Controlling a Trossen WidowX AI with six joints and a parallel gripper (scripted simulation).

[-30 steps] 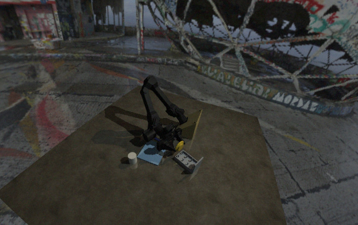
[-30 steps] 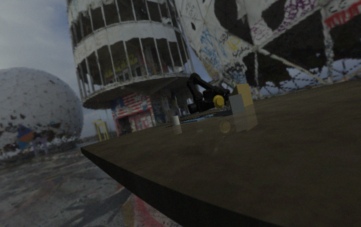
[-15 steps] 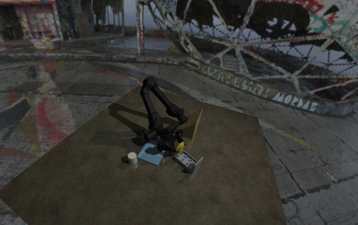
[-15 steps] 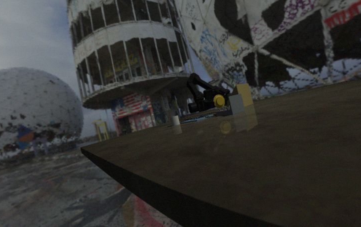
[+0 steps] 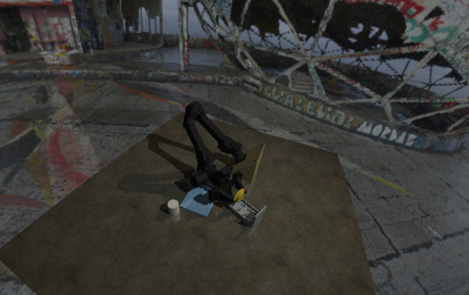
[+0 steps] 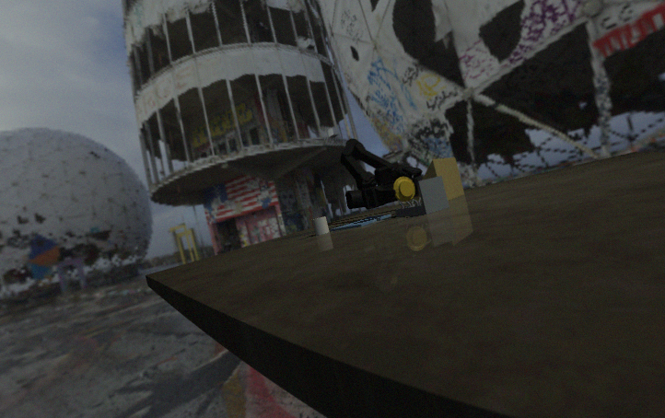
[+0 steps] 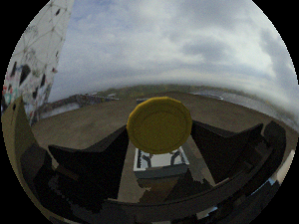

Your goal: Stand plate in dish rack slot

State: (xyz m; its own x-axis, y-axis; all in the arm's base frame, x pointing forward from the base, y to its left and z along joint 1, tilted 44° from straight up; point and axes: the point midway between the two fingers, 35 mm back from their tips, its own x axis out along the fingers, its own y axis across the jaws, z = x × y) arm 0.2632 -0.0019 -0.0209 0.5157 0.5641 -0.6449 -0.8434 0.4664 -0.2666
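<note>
The grey dish rack lies 2 cm ahead of my gripper tip, 3 cm to the left of it and 5 cm below it. Also, from my gripper tip: blue spoon (10 cm behind, 19 cm to the right, 7 cm below); yellow plate (1 cm to the right); light blue mat (1 cm ahead, 17 cm to the right, 7 cm below).
</note>
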